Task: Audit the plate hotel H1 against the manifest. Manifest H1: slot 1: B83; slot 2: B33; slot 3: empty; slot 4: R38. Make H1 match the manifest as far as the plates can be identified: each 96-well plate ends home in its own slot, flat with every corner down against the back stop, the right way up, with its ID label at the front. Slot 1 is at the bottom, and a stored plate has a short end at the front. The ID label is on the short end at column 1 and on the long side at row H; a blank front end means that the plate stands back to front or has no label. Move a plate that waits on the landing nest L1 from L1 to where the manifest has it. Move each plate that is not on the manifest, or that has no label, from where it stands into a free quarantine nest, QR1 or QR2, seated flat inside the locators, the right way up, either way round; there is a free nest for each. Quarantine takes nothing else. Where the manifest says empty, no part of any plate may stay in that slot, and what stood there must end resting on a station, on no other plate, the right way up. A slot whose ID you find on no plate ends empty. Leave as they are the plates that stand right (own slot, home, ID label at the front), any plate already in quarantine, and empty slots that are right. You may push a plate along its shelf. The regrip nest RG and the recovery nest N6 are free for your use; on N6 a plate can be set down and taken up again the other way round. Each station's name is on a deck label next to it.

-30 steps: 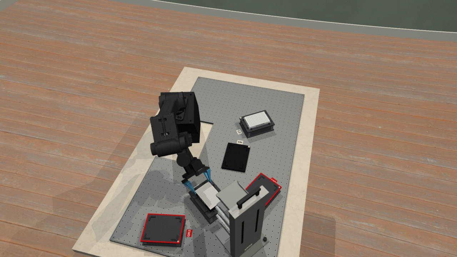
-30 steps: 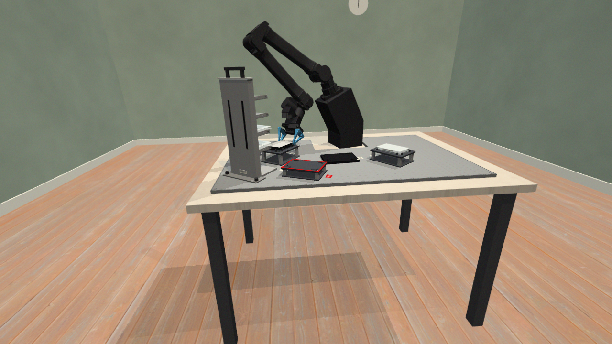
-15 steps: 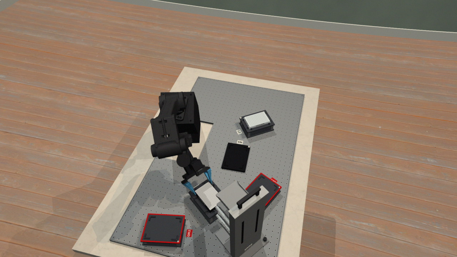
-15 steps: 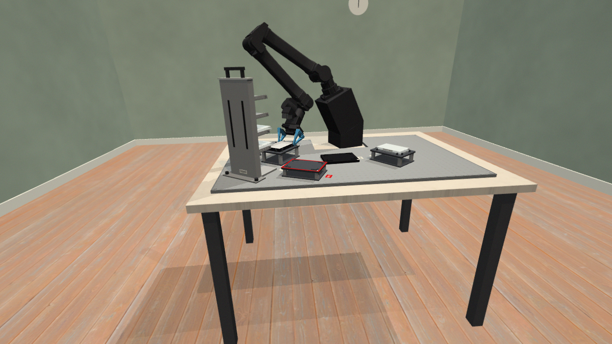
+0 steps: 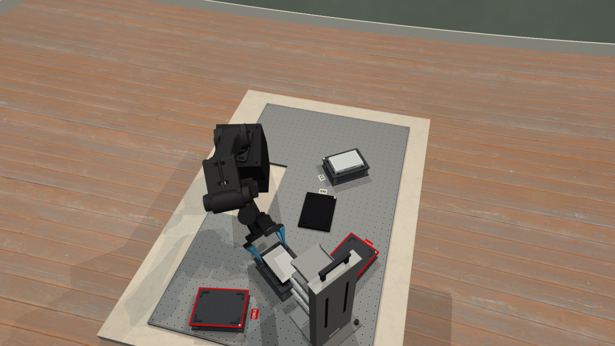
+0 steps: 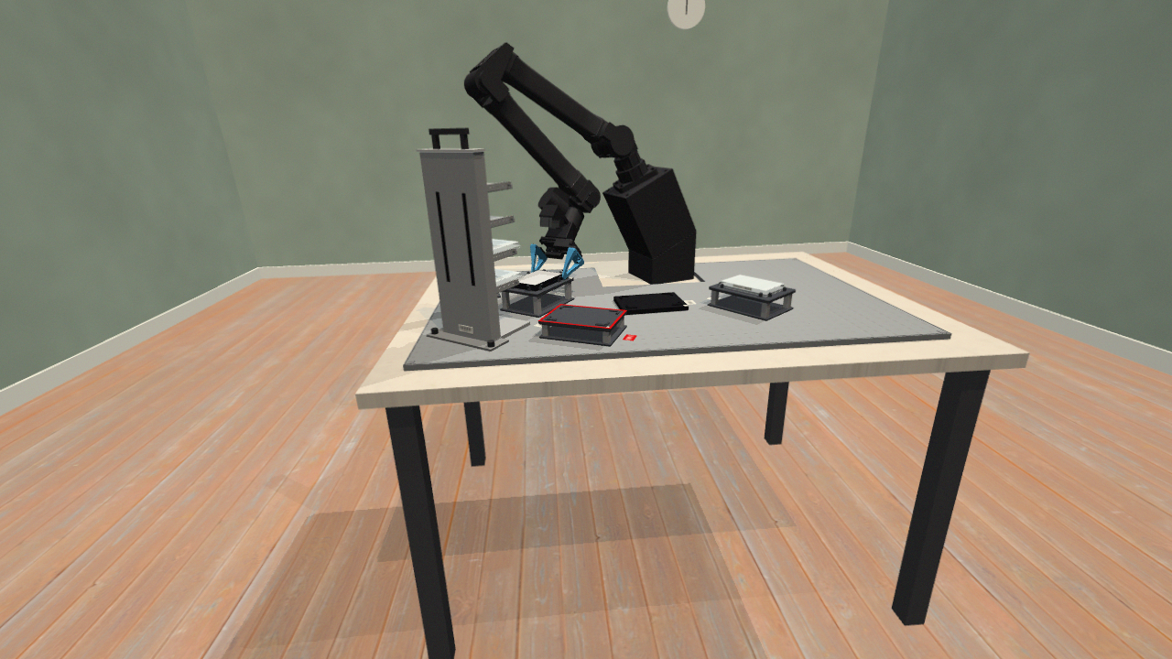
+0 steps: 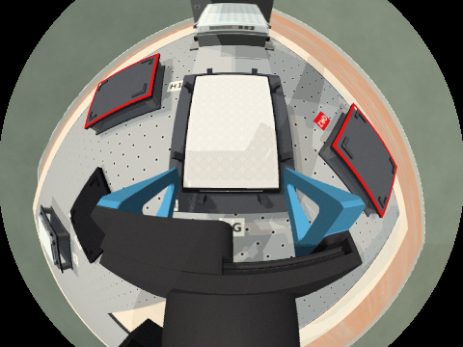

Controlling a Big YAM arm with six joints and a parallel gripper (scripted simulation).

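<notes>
The regrip nest RG is 40 mm to the right of my hand, 40 mm ahead of it and 10 mm below it. From my hand the other things lie so: red-edged quarantine nest QR1 (260 mm ahead, 40 mm to the left, 30 mm below); H1 deck label (190 mm ahead, 70 mm below, 40 mm to the right); red-edged quarantine nest QR2 (200 mm to the right, 130 mm behind, 30 mm below).
</notes>
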